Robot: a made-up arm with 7 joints. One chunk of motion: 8 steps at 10 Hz.
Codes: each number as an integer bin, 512 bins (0 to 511) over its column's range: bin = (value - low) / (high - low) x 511, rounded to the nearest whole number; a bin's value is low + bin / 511 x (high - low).
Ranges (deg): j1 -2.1..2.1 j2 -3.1..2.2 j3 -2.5..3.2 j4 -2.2..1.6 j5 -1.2..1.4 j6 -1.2..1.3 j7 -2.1..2
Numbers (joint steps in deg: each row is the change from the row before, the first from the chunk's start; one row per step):
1: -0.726 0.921 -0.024 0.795 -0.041 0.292 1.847
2: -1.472 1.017 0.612 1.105 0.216 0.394 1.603
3: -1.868 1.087 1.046 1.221 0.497 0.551 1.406
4: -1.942 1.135 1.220 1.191 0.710 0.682 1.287
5: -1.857 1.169 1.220 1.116 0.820 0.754 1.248
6: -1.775 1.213 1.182 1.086 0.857 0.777 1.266
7: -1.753 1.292 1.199 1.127 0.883 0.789 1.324
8: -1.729 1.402 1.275 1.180 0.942 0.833 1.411
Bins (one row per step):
1: 167 388 222 403 228 305 492
2: 76 397 279 444 278 326 462
3: 28 404 318 460 334 358 437
4: 19 408 333 456 375 385 422
5: 30 412 333 446 397 399 417
6: 40 416 330 442 404 404 420
7: 42 423 332 447 409 407 427
8: 45 434 338 455 421 416 438

